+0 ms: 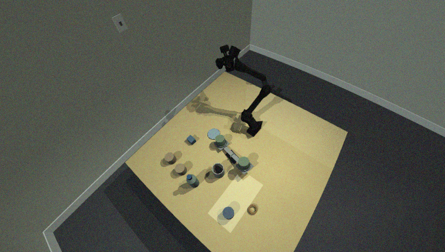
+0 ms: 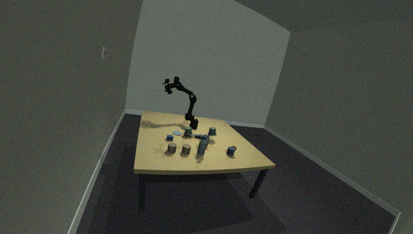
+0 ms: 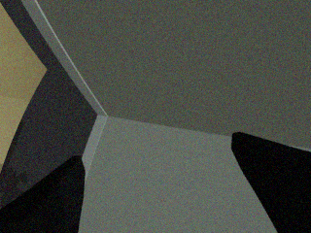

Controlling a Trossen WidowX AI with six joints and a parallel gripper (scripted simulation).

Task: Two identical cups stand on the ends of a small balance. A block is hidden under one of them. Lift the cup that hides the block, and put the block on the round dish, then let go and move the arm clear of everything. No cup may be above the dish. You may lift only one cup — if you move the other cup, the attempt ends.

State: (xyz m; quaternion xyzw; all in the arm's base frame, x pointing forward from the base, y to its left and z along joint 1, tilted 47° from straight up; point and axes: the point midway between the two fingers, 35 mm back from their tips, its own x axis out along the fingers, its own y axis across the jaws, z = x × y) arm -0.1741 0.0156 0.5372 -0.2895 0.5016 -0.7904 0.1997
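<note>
Now: the green cup 49 cm ahead of my gripper tip, 34 cm below it and 22 cm to the left of it. Also, from my gripper tip: light blue round dish: 45 cm ahead, 40 cm below, 14 cm to the left; balance: 55 cm ahead, 38 cm below, 36 cm to the left; balance beam: 54 cm ahead, 36 cm to the left, 36 cm below.
</note>
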